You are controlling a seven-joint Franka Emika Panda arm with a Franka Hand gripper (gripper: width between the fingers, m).
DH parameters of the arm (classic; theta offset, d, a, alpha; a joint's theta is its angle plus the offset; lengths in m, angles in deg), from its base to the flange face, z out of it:
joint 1: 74.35 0.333 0 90
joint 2: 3.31 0 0 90
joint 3: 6.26 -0.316 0.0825 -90
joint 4: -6.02 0 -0.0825 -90
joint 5: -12.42 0.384 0 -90
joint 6: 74.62 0 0.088 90
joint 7: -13.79 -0.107 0 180
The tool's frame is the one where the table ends.
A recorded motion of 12 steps. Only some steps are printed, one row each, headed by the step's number.
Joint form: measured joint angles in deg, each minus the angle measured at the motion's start. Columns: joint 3, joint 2, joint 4, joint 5, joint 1, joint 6, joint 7.
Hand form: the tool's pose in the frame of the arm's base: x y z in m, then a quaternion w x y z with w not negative. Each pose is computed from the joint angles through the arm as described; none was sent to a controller.
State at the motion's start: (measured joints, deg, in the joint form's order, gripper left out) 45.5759 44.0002 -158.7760 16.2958 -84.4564 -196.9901 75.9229
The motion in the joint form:
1: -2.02 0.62 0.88 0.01 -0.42 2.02 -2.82
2: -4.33 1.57 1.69 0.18 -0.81 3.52 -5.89
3: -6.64 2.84 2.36 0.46 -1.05 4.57 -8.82
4: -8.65 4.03 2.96 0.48 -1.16 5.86 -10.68
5: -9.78 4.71 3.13 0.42 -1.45 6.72 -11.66
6: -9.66 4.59 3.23 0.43 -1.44 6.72 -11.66
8: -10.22 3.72 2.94 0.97 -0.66 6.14 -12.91
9: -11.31 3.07 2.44 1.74 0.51 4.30 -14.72
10: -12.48 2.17 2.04 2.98 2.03 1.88 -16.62
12: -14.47 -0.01 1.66 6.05 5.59 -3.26 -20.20
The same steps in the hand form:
1: 0.1986 -0.2355 0.3458 0.24772 -0.93963 -0.08765 -0.21922
2: 0.2021 -0.2329 0.3593 0.24528 -0.94288 -0.07812 -0.21144
3: 0.2061 -0.2291 0.3738 0.24017 -0.94553 -0.07001 -0.20830
4: 0.2091 -0.2244 0.3865 0.23498 -0.94755 -0.07130 -0.20457
5: 0.2094 -0.2213 0.3924 0.23266 -0.94886 -0.07154 -0.20103
6: 0.2093 -0.2222 0.3922 0.23304 -0.94885 -0.07036 -0.20106
8: 0.2153 -0.2169 0.3888 0.23698 -0.95010 -0.06476 -0.19224
9: 0.2248 -0.2093 0.3875 0.23430 -0.95191 -0.05771 -0.18879
10: 0.2365 -0.2012 0.3867 0.23139 -0.95318 -0.04899 -0.18842
12: 0.2605 -0.1849 0.3857 0.22846 -0.95397 -0.03004 -0.19196

